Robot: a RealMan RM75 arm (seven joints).
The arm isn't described. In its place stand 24 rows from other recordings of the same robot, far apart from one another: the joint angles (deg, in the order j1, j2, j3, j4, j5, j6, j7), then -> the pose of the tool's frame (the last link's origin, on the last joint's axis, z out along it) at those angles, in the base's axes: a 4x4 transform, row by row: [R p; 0 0 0 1], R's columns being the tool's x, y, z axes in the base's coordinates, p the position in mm.
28.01 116.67 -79.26 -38.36 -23.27 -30.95 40.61 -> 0.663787 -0.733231 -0.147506 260.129; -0.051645 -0.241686 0.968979 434.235; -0.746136 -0.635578 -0.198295 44.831; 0 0 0 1
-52.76 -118.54 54.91 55.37 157.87 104.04 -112.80 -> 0.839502 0.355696 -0.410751 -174.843; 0.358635 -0.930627 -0.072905 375.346; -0.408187 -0.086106 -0.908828 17.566; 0 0 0 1
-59.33 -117.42 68.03 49.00 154.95 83.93 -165.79 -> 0.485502 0.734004 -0.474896 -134.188; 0.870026 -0.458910 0.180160 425.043; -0.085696 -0.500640 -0.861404 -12.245; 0 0 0 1
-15.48 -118.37 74.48 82.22 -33.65 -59.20 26.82 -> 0.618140 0.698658 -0.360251 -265.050; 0.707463 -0.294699 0.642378 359.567; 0.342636 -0.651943 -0.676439 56.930; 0 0 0 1
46.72 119.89 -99.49 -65.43 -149.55 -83.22 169.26 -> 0.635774 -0.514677 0.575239 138.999; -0.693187 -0.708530 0.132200 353.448; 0.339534 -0.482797 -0.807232 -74.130; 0 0 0 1
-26.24 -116.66 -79.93 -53.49 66.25 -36.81 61.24 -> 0.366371 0.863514 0.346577 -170.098; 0.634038 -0.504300 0.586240 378.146; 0.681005 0.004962 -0.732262 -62.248; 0 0 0 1
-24.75 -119.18 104.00 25.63 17.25 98.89 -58.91 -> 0.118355 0.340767 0.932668 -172.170; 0.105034 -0.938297 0.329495 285.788; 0.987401 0.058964 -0.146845 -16.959; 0 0 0 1
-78.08 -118.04 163.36 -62.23 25.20 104.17 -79.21 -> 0.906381 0.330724 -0.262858 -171.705; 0.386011 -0.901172 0.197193 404.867; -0.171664 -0.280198 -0.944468 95.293; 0 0 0 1
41.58 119.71 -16.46 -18.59 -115.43 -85.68 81.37 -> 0.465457 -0.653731 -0.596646 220.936; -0.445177 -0.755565 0.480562 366.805; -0.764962 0.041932 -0.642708 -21.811; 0 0 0 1
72.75 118.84 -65.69 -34.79 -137.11 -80.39 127.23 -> 0.920058 -0.339527 0.195484 42.220; -0.351773 -0.935583 0.030675 417.960; 0.172477 -0.096989 -0.980227 -64.119; 0 0 0 1
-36.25 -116.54 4.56 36.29 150.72 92.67 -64.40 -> 0.891292 0.414040 0.184851 -318.998; 0.317891 -0.861288 0.396395 322.751; 0.323333 -0.294541 -0.899278 31.829; 0 0 0 1
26.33 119.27 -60.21 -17.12 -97.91 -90.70 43.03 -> 0.825308 -0.128955 -0.549762 267.553; -0.056979 -0.987624 0.146125 252.486; -0.561801 -0.089273 -0.822441 -74.430; 0 0 0 1
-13.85 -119.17 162.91 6.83 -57.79 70.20 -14.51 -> 0.723960 0.679642 0.118191 -363.734; 0.182173 -0.353605 0.917484 233.551; 0.665353 -0.642691 -0.379808 -61.439; 0 0 0 1
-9.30 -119.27 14.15 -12.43 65.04 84.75 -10.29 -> 0.614381 0.785515 -0.074177 -388.242; 0.006134 0.089254 0.995990 194.053; 0.788986 -0.612372 0.050017 -15.965; 0 0 0 1
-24.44 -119.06 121.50 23.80 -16.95 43.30 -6.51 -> 0.847562 0.502561 0.170504 -282.597; 0.104892 -0.473584 0.874481 344.881; 0.520228 -0.723292 -0.454106 -81.270; 0 0 0 1
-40.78 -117.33 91.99 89.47 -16.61 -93.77 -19.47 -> 0.416601 0.683181 -0.599756 -120.273; 0.894200 -0.189033 0.405800 364.834; 0.163861 -0.705359 -0.689651 16.287; 0 0 0 1
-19.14 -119.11 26.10 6.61 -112.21 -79.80 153.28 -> 0.654528 0.717604 0.237984 -355.700; -0.076427 -0.250364 0.965131 285.580; 0.752165 -0.649894 -0.109025 17.742; 0 0 0 1
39.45 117.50 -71.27 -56.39 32.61 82.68 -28.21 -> 0.499717 -0.763554 0.408983 228.635; -0.859135 -0.497055 0.121756 371.707; 0.110320 -0.412215 -0.904383 -11.799; 0 0 0 1
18.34 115.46 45.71 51.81 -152.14 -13.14 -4.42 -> 0.885885 -0.459249 -0.065562 237.026; -0.272669 -0.629808 0.727319 310.905; -0.375312 -0.626444 -0.683160 -127.801; 0 0 0 1
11.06 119.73 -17.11 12.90 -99.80 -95.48 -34.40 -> 0.870447 -0.039663 -0.490661 302.811; 0.443197 -0.370653 0.816206 176.480; -0.214238 -0.927924 -0.305055 -70.805; 0 0 0 1
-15.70 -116.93 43.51 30.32 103.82 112.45 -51.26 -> 0.705310 0.191275 0.682606 -290.790; 0.061306 -0.975761 0.210077 215.435; 0.706243 -0.106322 -0.699940 10.215; 0 0 0 1
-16.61 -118.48 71.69 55.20 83.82 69.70 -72.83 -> 0.838215 0.328782 0.435085 -231.886; 0.067686 -0.854376 0.515228 332.894; 0.541124 -0.402423 -0.738404 2.563; 0 0 0 1
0.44 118.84 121.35 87.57 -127.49 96.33 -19.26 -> 0.025460 -0.986115 0.164101 306.948; -0.955002 0.024532 0.295584 223.925; -0.295506 -0.164242 -0.941117 72.817; 0 0 0 1
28.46 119.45 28.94 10.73 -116.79 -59.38 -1.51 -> 0.828978 -0.545894 -0.121639 312.614; -0.039932 -0.274707 0.960698 338.808; -0.557855 -0.791540 -0.249525 -52.536; 0 0 0 1
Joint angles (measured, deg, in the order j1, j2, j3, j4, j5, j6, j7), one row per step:
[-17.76 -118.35 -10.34 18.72 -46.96 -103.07 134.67]
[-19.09 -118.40 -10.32 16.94 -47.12 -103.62 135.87]
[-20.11 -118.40 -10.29 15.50 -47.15 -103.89 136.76]
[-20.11 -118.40 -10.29 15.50 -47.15 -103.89 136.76]
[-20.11 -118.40 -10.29 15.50 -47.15 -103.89 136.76]
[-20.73 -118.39 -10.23 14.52 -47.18 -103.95 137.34]
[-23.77 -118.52 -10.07 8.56 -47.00 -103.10 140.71]
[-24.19 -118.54 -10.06 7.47 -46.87 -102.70 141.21]
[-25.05 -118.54 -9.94 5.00 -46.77 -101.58 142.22]
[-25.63 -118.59 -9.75 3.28 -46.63 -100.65 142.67]
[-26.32 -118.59 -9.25 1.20 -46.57 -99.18 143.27]
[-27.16 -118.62 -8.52 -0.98 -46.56 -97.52 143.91]
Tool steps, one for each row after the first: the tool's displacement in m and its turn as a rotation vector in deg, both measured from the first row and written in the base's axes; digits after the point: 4 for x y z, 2 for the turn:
[0.0106 0.0072 -0.0044 0.35 -1.28 -2.62]
[0.0187 0.0125 -0.0079 0.50 -2.21 -4.52]
[0.0187 0.0125 -0.0079 0.50 -2.21 -4.52]
[0.0187 0.0125 -0.0079 0.50 -2.21 -4.52]
[0.0237 0.0157 -0.0103 0.56 -2.78 -5.63]
[0.0505 0.0299 -0.0270 0.61 -5.79 -10.53]
[0.0546 0.0317 -0.0304 0.45 -6.25 -11.06]
[0.0632 0.0356 -0.0376 0.11 -7.20 -11.93]
[0.0693 0.0377 -0.0434 -0.50 -7.92 -12.36]
[0.0761 0.0402 -0.0507 -1.38 -8.40 -12.72]
[0.0838 0.0427 -0.0590 -2.50 -8.76 -13.20]

